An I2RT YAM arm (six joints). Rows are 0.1 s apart.
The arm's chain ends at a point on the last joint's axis. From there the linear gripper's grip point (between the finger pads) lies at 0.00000 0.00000 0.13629 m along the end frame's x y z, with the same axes.
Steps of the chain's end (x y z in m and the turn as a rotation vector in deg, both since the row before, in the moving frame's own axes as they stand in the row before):
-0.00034 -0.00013 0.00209 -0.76 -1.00 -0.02
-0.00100 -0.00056 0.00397 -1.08 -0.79 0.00
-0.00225 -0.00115 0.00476 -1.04 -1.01 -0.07
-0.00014 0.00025 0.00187 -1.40 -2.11 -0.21
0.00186 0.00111 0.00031 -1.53 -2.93 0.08
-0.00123 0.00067 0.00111 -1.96 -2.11 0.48
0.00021 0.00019 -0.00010 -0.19 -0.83 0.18
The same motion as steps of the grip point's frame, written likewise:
-0.00272 0.00168 0.00206 -0.76 -1.00 -0.02
-0.00288 0.00201 0.00393 -1.08 -0.79 0.00
-0.00465 0.00133 0.00472 -1.04 -1.01 -0.07
-0.00515 0.00359 0.00174 -1.40 -2.11 -0.21
-0.00511 0.00474 0.00008 -1.53 -2.93 0.08
-0.00627 0.00531 0.00094 -1.96 -2.11 0.48
-0.00176 0.00064 -0.00012 -0.19 -0.83 0.18

